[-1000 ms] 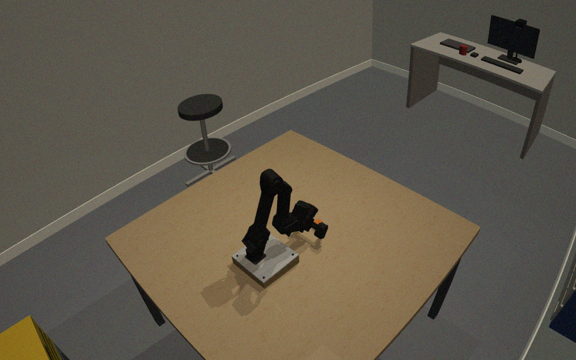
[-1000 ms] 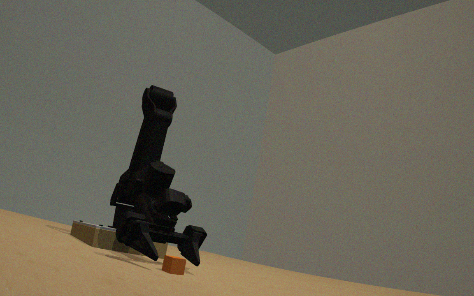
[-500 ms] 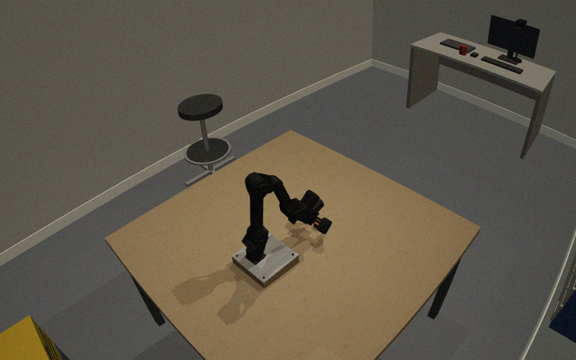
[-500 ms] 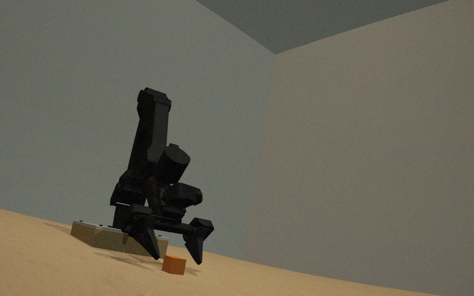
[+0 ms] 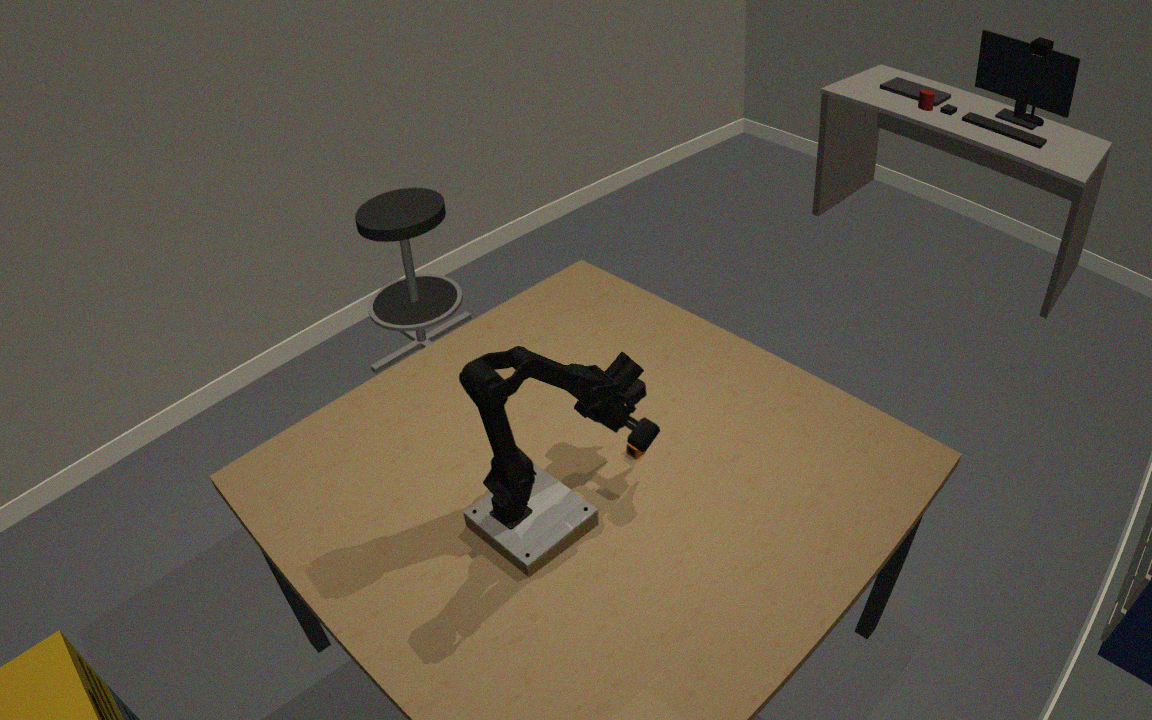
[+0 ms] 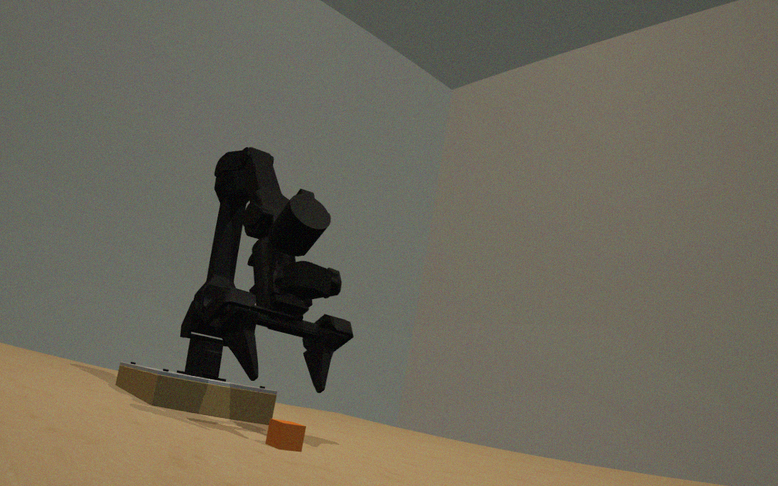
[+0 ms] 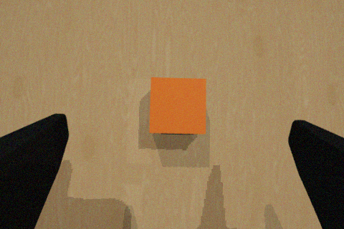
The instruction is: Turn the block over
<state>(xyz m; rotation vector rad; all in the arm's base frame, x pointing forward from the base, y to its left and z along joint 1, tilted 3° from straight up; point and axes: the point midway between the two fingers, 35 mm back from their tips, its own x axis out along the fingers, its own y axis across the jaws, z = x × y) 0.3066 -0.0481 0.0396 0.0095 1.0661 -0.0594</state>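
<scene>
Now: gripper tip 6 cm above the orange block and 1 cm short of it.
</scene>
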